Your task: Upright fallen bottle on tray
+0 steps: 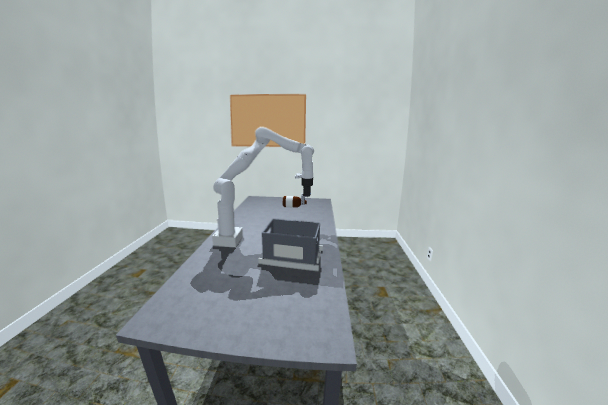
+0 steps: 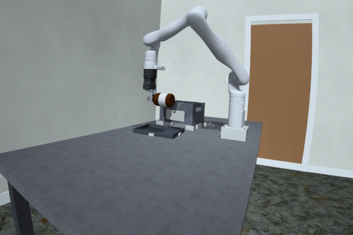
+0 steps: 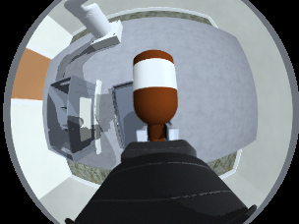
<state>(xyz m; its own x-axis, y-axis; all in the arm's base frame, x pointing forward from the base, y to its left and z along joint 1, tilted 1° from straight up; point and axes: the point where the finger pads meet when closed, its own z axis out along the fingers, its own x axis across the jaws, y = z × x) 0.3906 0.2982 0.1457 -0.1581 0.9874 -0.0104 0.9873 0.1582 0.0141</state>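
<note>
The bottle lies 50 mm behind my hand, 10 mm to the right of it and 10 mm below it. Round my hand: tray: 20 mm behind, 50 mm to the right, 190 mm below; then crate: 30 mm ahead, 340 mm to the right, 120 mm below.
</note>
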